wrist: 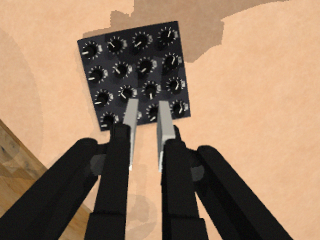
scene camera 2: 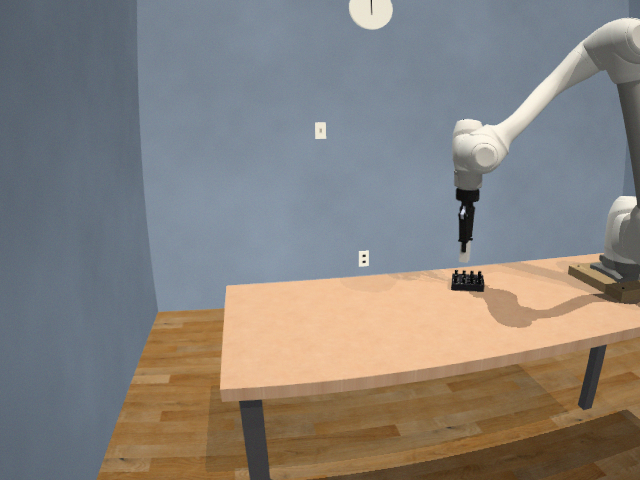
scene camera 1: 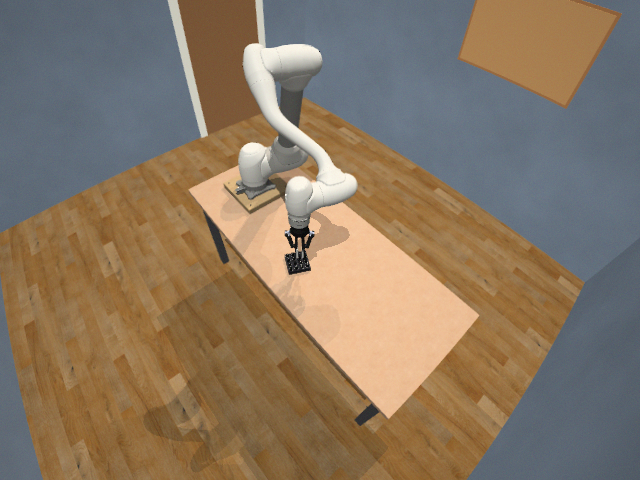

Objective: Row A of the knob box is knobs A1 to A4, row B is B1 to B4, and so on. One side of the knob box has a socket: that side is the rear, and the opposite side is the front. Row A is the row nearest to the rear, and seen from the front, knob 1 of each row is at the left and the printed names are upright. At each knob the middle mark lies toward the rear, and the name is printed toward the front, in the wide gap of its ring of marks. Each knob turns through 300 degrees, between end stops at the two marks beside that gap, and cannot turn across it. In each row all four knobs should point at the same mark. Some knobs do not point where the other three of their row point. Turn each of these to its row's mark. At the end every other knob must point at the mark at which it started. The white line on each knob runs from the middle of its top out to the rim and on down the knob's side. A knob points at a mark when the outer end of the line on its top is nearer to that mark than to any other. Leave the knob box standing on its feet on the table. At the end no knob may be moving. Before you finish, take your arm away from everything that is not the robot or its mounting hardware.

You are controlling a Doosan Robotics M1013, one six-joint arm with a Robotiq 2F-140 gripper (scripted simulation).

Labels:
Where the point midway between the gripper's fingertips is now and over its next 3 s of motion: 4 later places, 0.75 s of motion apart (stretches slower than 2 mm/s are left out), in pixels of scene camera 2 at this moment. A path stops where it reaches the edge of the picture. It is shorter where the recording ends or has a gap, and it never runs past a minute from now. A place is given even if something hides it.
My gripper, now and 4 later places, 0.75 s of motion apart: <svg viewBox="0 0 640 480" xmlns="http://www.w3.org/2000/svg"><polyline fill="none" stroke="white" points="464,260 464,264 463,271 463,273 464,275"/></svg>

